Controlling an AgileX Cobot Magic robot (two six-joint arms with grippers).
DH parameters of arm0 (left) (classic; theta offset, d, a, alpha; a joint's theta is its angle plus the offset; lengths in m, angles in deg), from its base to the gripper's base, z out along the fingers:
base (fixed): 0 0 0 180
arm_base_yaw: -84.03 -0.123 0 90
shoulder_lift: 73.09 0 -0.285 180
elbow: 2.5 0 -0.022 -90
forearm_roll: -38.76 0.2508 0 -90
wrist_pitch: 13.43 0 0.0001 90
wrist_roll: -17.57 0.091 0 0
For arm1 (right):
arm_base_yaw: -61.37 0.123 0 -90
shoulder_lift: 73.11 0 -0.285 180
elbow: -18.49 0 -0.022 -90
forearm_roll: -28.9 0.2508 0 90
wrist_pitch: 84.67 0 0.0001 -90
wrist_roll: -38.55 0.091 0 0
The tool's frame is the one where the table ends.
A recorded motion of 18 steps. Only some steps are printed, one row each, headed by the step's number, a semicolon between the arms.
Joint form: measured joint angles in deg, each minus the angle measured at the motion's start. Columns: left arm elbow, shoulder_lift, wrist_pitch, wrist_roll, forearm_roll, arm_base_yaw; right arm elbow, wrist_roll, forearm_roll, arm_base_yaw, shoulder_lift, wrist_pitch.
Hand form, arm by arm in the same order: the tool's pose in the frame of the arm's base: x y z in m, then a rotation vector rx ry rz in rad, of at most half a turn. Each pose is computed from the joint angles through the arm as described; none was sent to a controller.
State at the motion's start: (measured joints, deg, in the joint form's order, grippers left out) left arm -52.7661 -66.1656 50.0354 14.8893 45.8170 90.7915; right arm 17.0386 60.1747 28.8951 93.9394 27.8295 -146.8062
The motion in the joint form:
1: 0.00 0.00 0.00 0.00 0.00 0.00; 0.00 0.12 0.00 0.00 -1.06 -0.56
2: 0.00 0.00 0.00 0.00 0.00 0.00; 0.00 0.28 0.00 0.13 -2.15 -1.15
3: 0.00 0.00 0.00 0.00 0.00 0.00; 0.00 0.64 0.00 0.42 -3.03 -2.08
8: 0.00 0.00 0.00 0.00 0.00 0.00; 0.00 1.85 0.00 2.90 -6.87 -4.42
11: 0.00 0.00 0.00 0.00 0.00 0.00; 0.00 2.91 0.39 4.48 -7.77 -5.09
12: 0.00 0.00 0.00 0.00 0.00 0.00; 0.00 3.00 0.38 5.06 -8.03 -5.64
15: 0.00 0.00 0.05 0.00 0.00 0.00; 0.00 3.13 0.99 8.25 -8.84 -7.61
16: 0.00 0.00 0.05 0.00 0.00 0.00; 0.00 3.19 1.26 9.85 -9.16 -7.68
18: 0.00 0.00 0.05 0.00 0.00 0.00; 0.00 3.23 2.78 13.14 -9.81 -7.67
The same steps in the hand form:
1: -0.0049 0.0107 0.2658 0.0666 2.0986 0.0498; 0.2731 0.1745 0.2886 -0.2724 2.8749 0.1848
2: -0.0049 0.0107 0.2658 0.0666 2.0986 0.0498; 0.2693 0.1729 0.2944 -0.2709 2.8672 0.1911
3: -0.0049 0.0107 0.2658 0.0666 2.0986 0.0498; 0.2650 0.1720 0.2989 -0.2693 2.8687 0.1927
8: -0.0049 0.0107 0.2658 0.0666 2.0986 0.0498; 0.2442 0.1740 0.3184 -0.2989 2.8452 0.2219
11: -0.0049 0.0107 0.2658 0.0666 2.0986 0.0498; 0.2357 0.1787 0.3228 -0.3097 2.8461 0.2423
12: -0.0049 0.0107 0.2658 0.0666 2.0986 0.0498; 0.2325 0.1800 0.3239 -0.3226 2.8500 0.2409
15: -0.0050 0.0107 0.2657 0.0666 2.0994 0.0499; 0.2171 0.1895 0.3271 -0.3994 2.8674 0.2508
16: -0.0050 0.0107 0.2657 0.0666 2.0994 0.0499; 0.2106 0.1949 0.3286 -0.4366 2.8622 0.2650
18: -0.0050 0.0107 0.2657 0.0666 2.0994 0.0499; 0.1958 0.2066 0.3320 -0.5113 2.8561 0.3165

